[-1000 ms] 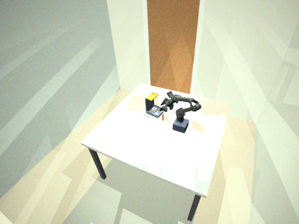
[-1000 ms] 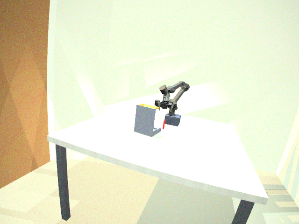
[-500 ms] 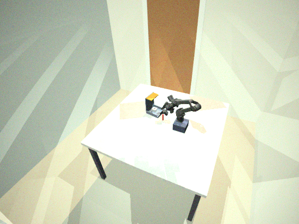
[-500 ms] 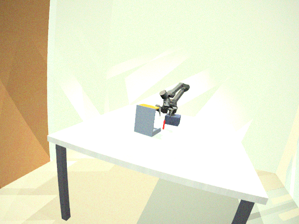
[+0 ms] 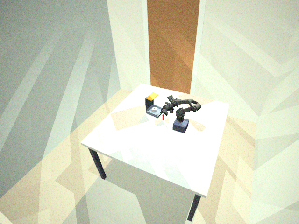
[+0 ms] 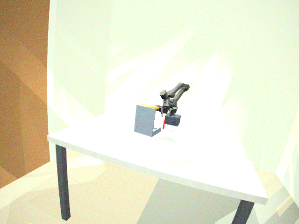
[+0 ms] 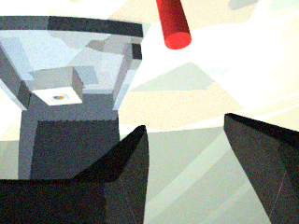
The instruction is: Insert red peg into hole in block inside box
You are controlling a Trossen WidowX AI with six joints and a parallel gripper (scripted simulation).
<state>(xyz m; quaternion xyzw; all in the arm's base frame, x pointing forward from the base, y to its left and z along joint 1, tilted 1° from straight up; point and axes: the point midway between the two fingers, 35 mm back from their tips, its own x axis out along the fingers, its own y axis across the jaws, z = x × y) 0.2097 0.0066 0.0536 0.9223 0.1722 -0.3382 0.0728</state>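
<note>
Now: gripper tip 20 mm past the red peg, 10 mm to the left of it and 80 mm above it. Also, from my gripper tip: box wall 200 mm ahead, 90 mm to the right, 10 mm below; then yellow roof 160 mm ahead, 90 mm to the right, 90 mm above.
</note>
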